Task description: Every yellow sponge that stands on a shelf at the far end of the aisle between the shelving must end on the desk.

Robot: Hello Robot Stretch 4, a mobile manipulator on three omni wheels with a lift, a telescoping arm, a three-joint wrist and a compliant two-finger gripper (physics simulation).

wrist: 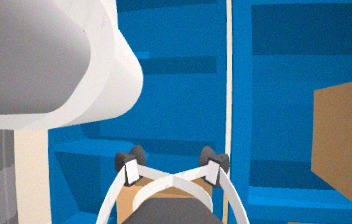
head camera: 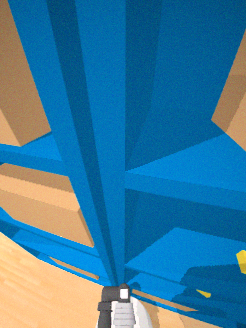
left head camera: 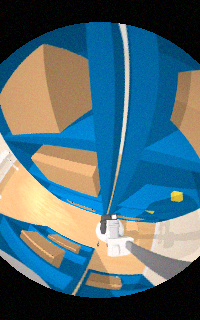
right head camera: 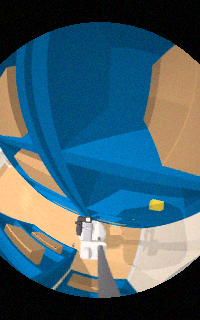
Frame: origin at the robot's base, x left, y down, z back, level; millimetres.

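Where they show: gripper, fingertip midpoint: (wrist: 172,158) (left head camera: 102,246) (right head camera: 77,248).
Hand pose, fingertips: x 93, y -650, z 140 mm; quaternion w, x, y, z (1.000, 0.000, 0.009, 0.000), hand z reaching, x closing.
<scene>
After its pixels a point has its place.
A yellow sponge (head camera: 242,261) {x -441, y -987, z -212 mm} (left head camera: 176,196) {x -464, y -1008, z -188 mm} (right head camera: 156,205) {x -473, y -1008, z -187 mm} stands on a blue shelf board (head camera: 167,245) {x -183, y -964, z -285 mm} (left head camera: 144,198) {x -202, y -963, z -244 mm} (right head camera: 120,201) {x -230, y -963, z -264 mm} at the lower right of the head views, partly cut off in the head camera view. A second yellow piece (head camera: 204,294) {x -468, y -528, z -164 mm} (left head camera: 150,212) {x -463, y -535, z -163 mm} shows lower down, mostly hidden by the shelving. My gripper (wrist: 172,158) {x 93, y -650, z 140 mm} is open and empty in the wrist view, with its two dark fingertips apart in front of the blue shelving. The sponges do not show in the wrist view. A pale thin frame (left head camera: 7,162) {x 3730, y -192, z -1278 mm} shows at the left edge; I cannot tell if it is the desk.
A tall blue upright (head camera: 102,100) (left head camera: 101,100) stands close ahead. Large brown boxes (left head camera: 47,92) (right head camera: 175,105) (wrist: 332,135) sit on shelves on either side. Lower blue shelving with boxes (left head camera: 42,247) {x 626, y -753, z 256 mm} (right head camera: 24,244) {x 585, y -766, z 271 mm} stands opposite. A pale wall (left head camera: 180,230) {x -807, y -631, z 202 mm} (right head camera: 177,245) {x -788, y -845, z 272 mm} is to the right.
</scene>
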